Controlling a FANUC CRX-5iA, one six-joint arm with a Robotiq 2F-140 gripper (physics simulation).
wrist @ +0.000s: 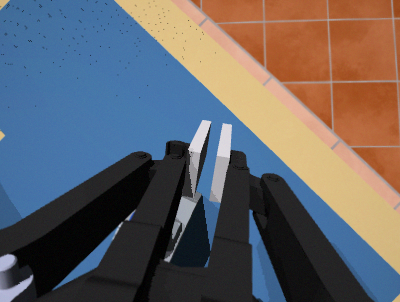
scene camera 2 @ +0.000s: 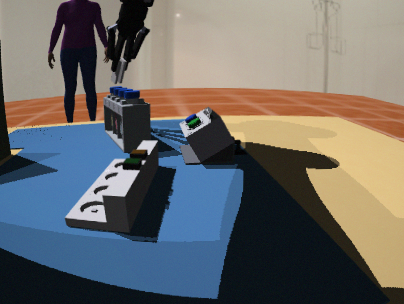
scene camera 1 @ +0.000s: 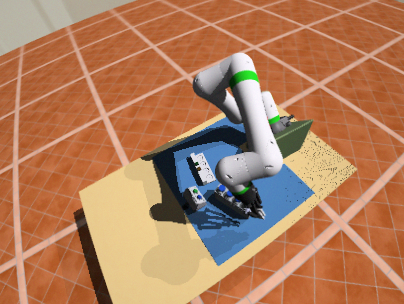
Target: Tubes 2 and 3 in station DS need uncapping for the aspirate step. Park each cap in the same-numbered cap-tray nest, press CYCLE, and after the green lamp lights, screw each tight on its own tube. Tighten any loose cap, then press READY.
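Blue mat in the pictures. Gripper there too, and in the wrist view.
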